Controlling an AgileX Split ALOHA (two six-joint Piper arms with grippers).
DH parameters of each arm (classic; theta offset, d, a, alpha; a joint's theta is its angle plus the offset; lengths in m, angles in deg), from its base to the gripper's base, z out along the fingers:
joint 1: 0 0.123 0 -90
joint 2: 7.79 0 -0.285 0
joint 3: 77.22 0 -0.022 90
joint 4: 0 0.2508 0 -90
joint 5: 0 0 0.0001 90
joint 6: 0 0.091 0 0
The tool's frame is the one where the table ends.
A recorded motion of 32 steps. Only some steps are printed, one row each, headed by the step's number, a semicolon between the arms.
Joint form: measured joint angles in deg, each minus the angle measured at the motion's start. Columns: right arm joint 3, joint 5, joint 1, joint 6, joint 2, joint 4; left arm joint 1, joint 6, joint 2, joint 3, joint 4, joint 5.
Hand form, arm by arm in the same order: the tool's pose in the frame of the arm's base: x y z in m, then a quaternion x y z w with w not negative. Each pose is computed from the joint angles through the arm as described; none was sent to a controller.
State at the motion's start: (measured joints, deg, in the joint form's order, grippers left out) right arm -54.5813 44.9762 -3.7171 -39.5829 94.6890 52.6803; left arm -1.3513 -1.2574 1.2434 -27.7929 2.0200 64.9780
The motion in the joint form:
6: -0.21 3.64 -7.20 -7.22 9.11 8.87; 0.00 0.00 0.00 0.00 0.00 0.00
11: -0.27 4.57 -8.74 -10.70 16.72 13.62; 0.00 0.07 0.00 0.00 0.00 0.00
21: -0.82 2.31 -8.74 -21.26 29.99 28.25; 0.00 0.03 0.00 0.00 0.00 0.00
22: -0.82 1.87 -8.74 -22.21 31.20 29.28; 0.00 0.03 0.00 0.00 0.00 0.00
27: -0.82 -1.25 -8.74 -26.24 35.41 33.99; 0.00 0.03 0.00 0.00 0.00 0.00
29: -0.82 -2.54 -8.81 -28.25 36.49 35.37; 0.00 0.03 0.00 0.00 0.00 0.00
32: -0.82 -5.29 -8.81 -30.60 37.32 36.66; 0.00 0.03 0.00 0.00 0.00 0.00
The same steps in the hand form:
6: 0.3267 -0.0018 0.1644 0.06551 0.92408 0.33886 0.16420; -0.0033 0.0030 0.2675 -0.00028 0.88050 0.00681 0.47400
11: 0.3330 -0.0086 0.1255 0.10209 0.91584 0.36648 0.12848; -0.0033 0.0030 0.2675 0.00026 0.88050 0.00710 0.47399
21: 0.3446 -0.0084 0.0567 0.16960 0.89551 0.39470 0.11619; -0.0033 0.0030 0.2675 -0.00005 0.88050 0.00693 0.47399
22: 0.3444 -0.0087 0.0496 0.17501 0.89538 0.39322 0.11420; -0.0033 0.0030 0.2675 -0.00005 0.88050 0.00693 0.47399
27: 0.3440 -0.0116 0.0236 0.20014 0.89767 0.37537 0.11505; -0.0033 0.0030 0.2675 -0.00005 0.88050 0.00693 0.47399
29: 0.3437 -0.0134 0.0165 0.20175 0.90085 0.36545 0.11918; -0.0033 0.0030 0.2675 -0.00005 0.88050 0.00693 0.47399
32: 0.3436 -0.0167 0.0093 0.20150 0.90868 0.34297 0.12677; -0.0033 0.0030 0.2675 -0.00005 0.88050 0.00693 0.47399

